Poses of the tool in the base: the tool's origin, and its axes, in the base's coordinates. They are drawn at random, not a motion.
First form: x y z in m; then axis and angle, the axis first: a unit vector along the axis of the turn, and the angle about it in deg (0 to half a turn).
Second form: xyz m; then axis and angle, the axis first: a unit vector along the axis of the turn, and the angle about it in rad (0 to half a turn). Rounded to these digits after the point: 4 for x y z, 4 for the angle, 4 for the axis.
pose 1, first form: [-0.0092 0.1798 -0.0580 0.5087 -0.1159 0.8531 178.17]
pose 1, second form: [-0.0092 0.1798 -0.0580 0.5087 -0.1159 0.8531 3.1097]
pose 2, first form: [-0.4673 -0.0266 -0.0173 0.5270 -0.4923 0.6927 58.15]
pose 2, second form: [-0.4673 -0.0266 -0.0173 0.5270 -0.4923 0.6927 1.0149]
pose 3, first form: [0.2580 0.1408 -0.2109 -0.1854 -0.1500 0.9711 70.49]
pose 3, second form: [0.2580 0.1408 -0.2109 -0.1854 -0.1500 0.9711 1.2303]
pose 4, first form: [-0.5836 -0.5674 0.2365 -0.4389 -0.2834 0.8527 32.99]
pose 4, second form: [-0.5836 -0.5674 0.2365 -0.4389 -0.2834 0.8527 0.5758]
